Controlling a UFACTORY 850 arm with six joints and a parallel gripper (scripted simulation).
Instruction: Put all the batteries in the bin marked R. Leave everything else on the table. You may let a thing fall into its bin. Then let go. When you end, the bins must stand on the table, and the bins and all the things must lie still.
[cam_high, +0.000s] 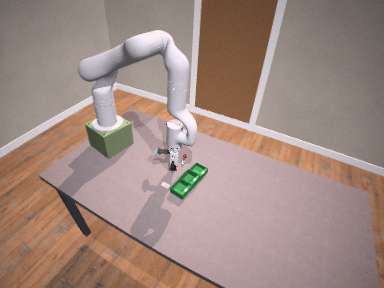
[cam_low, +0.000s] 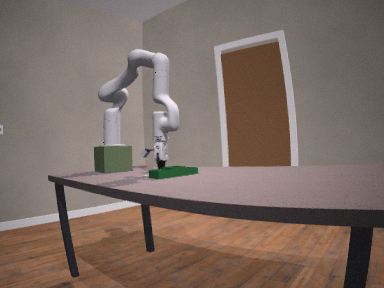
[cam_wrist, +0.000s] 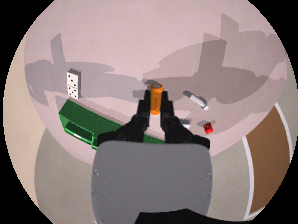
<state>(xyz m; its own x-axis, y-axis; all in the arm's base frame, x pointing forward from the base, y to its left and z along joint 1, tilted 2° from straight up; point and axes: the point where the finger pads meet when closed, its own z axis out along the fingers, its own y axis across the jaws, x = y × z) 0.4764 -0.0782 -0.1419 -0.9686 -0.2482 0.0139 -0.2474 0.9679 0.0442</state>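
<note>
The grey piece lies 70 mm to the left of my hand, 20 mm below it and 20 mm behind it. The rest, counted from my hand: orange battery 20 mm below; then pale block 140 mm to the right, 20 mm below; then red piece 120 mm to the left, 30 mm ahead, 10 mm below.
</note>
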